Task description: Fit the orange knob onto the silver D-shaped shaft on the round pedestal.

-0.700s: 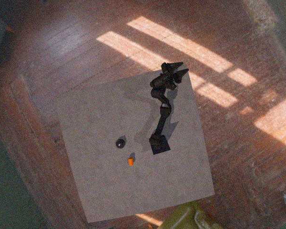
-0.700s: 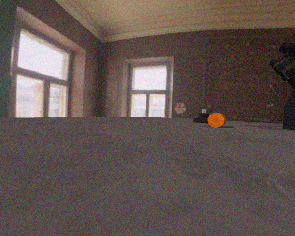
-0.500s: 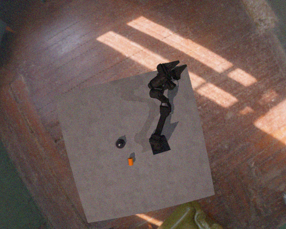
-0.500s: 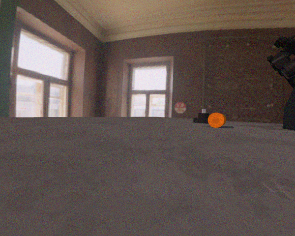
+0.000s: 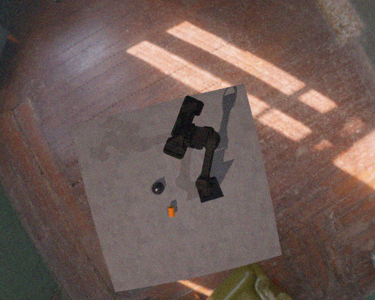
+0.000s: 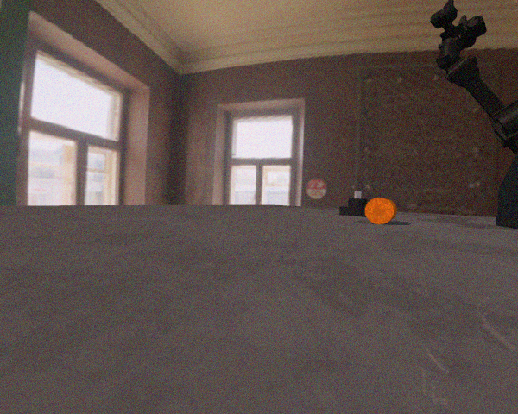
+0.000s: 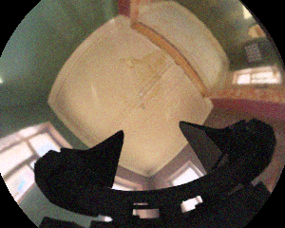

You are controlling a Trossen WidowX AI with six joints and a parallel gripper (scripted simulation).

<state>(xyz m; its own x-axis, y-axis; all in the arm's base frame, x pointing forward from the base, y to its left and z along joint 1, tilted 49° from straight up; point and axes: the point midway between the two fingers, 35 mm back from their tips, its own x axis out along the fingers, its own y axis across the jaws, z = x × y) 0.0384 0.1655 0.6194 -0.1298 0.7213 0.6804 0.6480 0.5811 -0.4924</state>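
Now: gripper tip 680 mm above the orange knob, 450 mm to the right of it and 280 mm short of it. From my gripper tip the other things lie so: round pedestal: 670 mm below, 310 mm ahead, 260 mm to the left.
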